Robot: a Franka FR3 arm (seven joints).
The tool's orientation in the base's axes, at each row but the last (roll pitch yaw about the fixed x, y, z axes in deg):
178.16, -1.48, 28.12
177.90, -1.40, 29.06
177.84, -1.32, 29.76
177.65, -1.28, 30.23
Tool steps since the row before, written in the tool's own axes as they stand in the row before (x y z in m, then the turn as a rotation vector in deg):
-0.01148, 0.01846, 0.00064, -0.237, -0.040, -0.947
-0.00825, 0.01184, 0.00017, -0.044, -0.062, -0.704
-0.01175, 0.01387, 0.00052, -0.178, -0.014, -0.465
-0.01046, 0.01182, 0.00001, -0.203, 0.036, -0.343
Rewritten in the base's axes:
-0.00141, -0.02170, -0.00034, -0.264, -0.061, 0.939
-0.00146, -0.01436, 0.00006, -0.096, 0.047, 0.700
-0.00331, -0.01788, -0.00027, -0.179, -0.066, 0.460
-0.00310, -0.01547, 0.00024, -0.171, -0.125, 0.340

